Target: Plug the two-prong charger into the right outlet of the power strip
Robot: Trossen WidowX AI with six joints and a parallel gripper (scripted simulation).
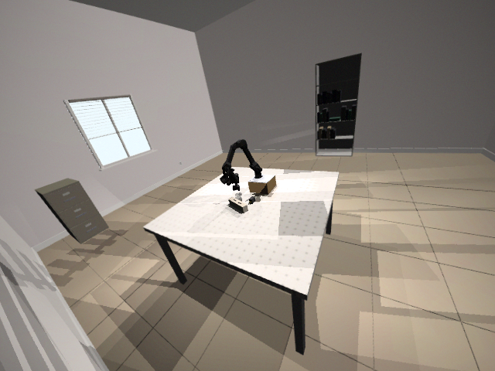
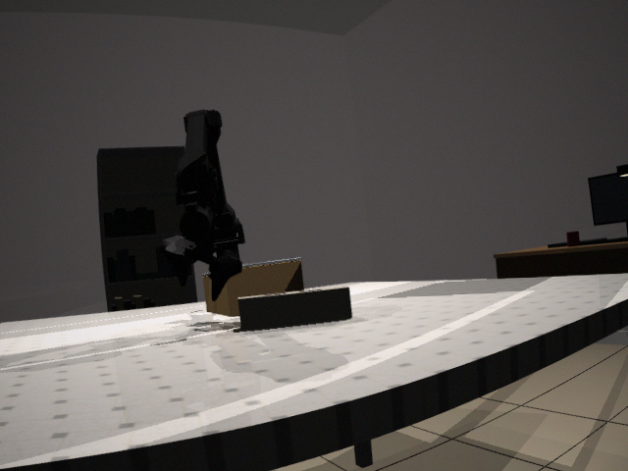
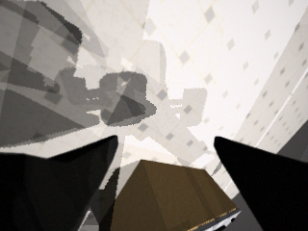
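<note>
Right now my gripper tip is 20 cm to the right of the dark charger, 11 cm short of it and 4 cm above it.
</note>
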